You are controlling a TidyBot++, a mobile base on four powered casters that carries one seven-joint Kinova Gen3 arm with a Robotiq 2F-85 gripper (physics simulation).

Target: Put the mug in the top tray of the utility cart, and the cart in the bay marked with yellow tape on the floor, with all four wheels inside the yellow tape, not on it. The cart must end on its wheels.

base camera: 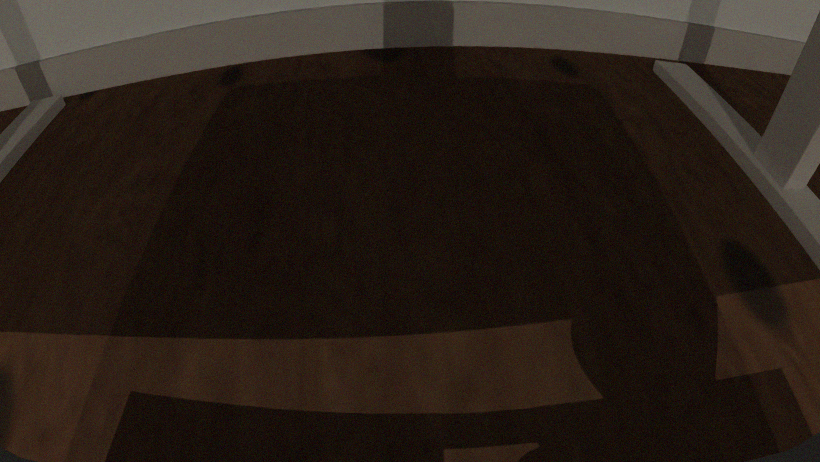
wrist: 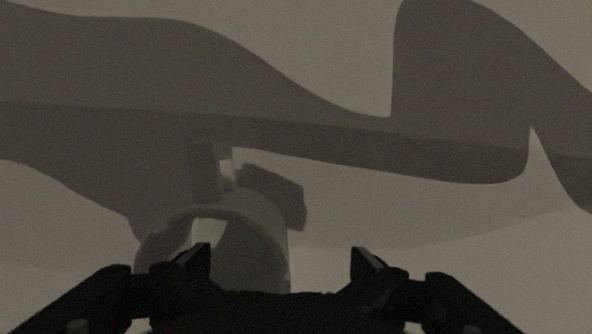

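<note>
The grey mug [wrist: 255, 257] is on a pale surface in the wrist view, left of the middle and low in the picture. Its round mouth faces the camera and its handle [wrist: 204, 172] points toward the top of the view. My gripper [wrist: 281, 261] is open, with nothing held. The left finger overlaps the left part of the mug, and the right finger is to the right of it, apart from it in the picture. The gripper's body hides the mug's lower part. The utility cart and the yellow tape do not show in either view.
The base camera shows a dark wooden floor [base camera: 344, 373], a pale wall [base camera: 286, 40] across the back, a grey rail [base camera: 34, 129] at left, and another rail [base camera: 740, 157] with an upright post [base camera: 794, 114] at right. Broad shadows cross the pale surface [wrist: 500, 265] in the wrist view.
</note>
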